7 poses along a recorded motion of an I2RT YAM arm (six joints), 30 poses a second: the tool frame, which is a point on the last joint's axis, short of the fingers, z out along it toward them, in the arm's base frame.
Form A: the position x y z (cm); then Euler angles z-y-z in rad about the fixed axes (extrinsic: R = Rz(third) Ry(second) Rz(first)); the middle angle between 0 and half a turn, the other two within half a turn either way.
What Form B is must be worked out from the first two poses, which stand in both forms.
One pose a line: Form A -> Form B
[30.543, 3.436, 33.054, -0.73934, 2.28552, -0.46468] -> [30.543, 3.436, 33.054, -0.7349, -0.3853, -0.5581, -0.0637, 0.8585, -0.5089]
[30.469, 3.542, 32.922, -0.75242, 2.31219, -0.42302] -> [30.469, 3.542, 32.922, -0.7301, -0.4208, -0.5384, -0.1211, 0.8551, -0.5040]
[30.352, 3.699, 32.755, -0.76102, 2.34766, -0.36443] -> [30.352, 3.699, 32.755, -0.7201, -0.4634, -0.5164, -0.1936, 0.8489, -0.4918]
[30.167, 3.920, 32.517, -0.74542, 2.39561, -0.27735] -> [30.167, 3.920, 32.517, -0.7048, -0.5046, -0.4987, -0.2779, 0.8431, -0.4603]
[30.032, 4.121, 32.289, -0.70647, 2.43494, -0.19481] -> [30.032, 4.121, 32.289, -0.6932, -0.5249, -0.4939, -0.3371, 0.8418, -0.4215]
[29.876, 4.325, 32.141, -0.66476, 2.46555, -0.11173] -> [29.876, 4.325, 32.141, -0.6789, -0.5446, -0.4925, -0.3904, 0.8358, -0.3860]
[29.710, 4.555, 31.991, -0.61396, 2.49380, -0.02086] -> [29.710, 4.555, 31.991, -0.6637, -0.5624, -0.4932, -0.4423, 0.8268, -0.3476]
